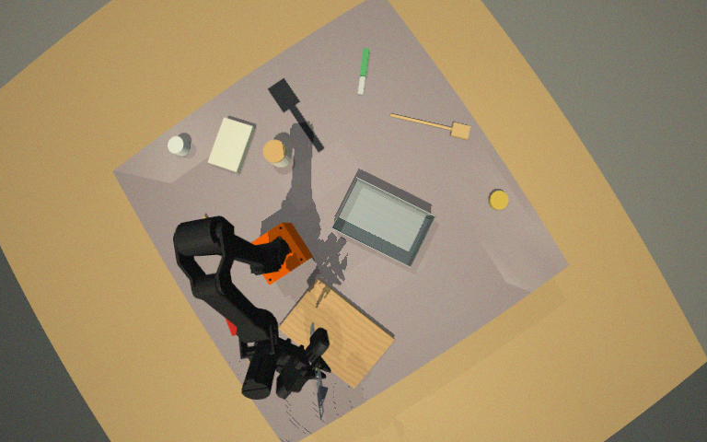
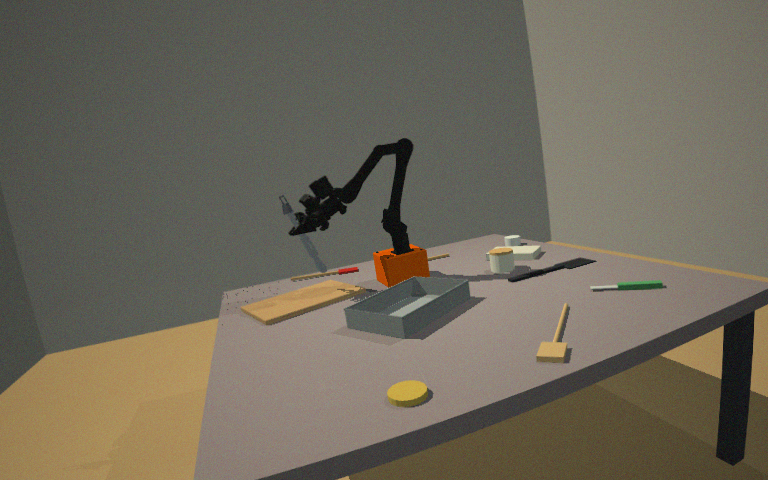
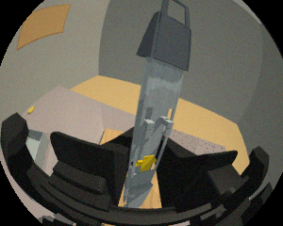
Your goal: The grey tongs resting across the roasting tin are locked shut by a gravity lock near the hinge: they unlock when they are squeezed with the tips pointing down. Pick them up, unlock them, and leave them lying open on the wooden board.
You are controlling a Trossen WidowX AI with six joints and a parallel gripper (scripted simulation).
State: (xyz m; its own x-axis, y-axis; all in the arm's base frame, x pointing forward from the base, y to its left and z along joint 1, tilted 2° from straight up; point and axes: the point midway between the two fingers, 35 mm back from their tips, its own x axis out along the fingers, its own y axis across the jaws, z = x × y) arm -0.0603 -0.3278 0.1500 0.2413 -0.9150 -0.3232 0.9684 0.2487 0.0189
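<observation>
Now: gripper tip 220 mm above the wooden board. The rest, counted from my gripper tip: cork-lidded jar 230 mm ahead, 650 mm to the left, 200 mm below; then yellow disc 780 mm ahead, 30 mm to the left, 220 mm below; then grey roasting tin 380 mm ahead, 220 mm to the left, 200 mm below.
</observation>
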